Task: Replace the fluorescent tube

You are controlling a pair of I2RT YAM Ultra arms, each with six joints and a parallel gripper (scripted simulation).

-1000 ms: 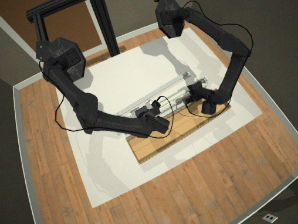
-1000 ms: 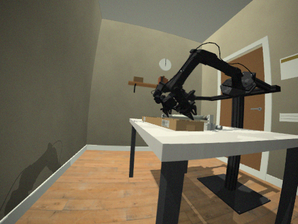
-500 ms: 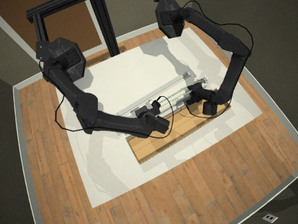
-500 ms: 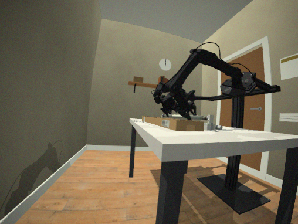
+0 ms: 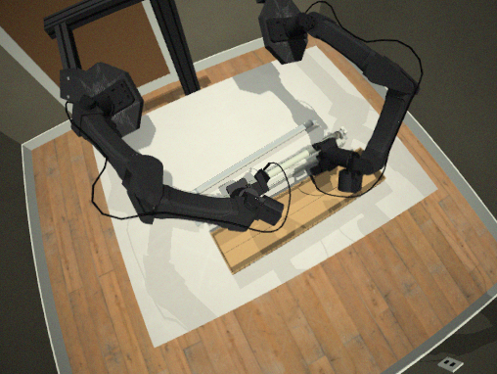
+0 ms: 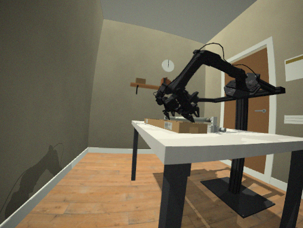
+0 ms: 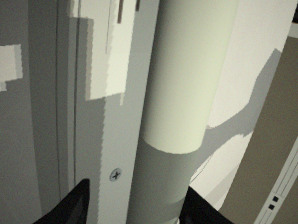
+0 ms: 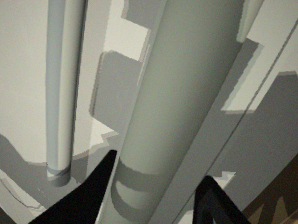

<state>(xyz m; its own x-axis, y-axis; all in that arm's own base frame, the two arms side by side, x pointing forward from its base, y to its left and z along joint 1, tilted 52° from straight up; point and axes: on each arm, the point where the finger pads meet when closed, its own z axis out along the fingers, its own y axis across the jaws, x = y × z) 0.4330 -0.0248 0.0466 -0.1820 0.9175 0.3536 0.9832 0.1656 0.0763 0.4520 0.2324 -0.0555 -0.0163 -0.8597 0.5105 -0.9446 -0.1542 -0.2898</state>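
My left gripper is now 17 cm to the left of the old fluorescent tube and 1 cm below it. The rest, counted from my left hand: LED tube: 19 cm to the right, 11 cm behind, 5 cm below; brown carton: 15 cm to the right, 15 cm ahead, 4 cm below.
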